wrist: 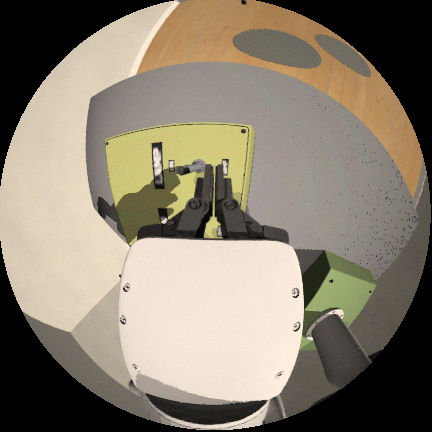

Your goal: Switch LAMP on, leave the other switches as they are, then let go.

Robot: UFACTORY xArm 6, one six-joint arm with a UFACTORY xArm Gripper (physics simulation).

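Places are measured from the arm's base along level axes (x back, y right, z up), in metres.
Pixels of known places: gripper, fingertip midpoint: [214, 175]; arm's base at its link origin: [324, 323].
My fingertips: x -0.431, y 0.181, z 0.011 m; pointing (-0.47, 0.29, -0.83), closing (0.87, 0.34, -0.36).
For each thing: its top centre in the pictures, then the offset to it from my fingertips. "spot": a spot on its surface instead. Level surfaces: height alone.
- lamp lever at a spot on its surface: [190, 168] spot: dz -0.031, dx -0.043, dy -0.017 m
- OFF label at a spot on its surface: [225, 166] spot: dz -0.078, dx -0.012, dy -0.006 m
- grey surface at its surface level: dz -0.149 m
The yellow switch panel [130, 150] is at the upper left of the wrist view. Its LAMP label [157, 165] is blurred. The lamp lever [190, 168] leans left, with its dark tip towards the small ON label [171, 165]. The OFF label [225, 166] is on the other side, right of the fingers. My gripper [214, 175] is shut and empty, with its fingertips over the panel just right of the lever's base. I cannot tell whether they touch the lever. The fingers and the gripper body hide the lower part of the panel.
Part of another label [163, 216] shows lower on the panel. The panel is on a grey surface [310, 165]. A green box [350, 287] with a dark cylinder [340, 347] is at the lower right. Two grey discs [277, 48] [345, 54] lie on the wooden surface [200, 40] beyond.
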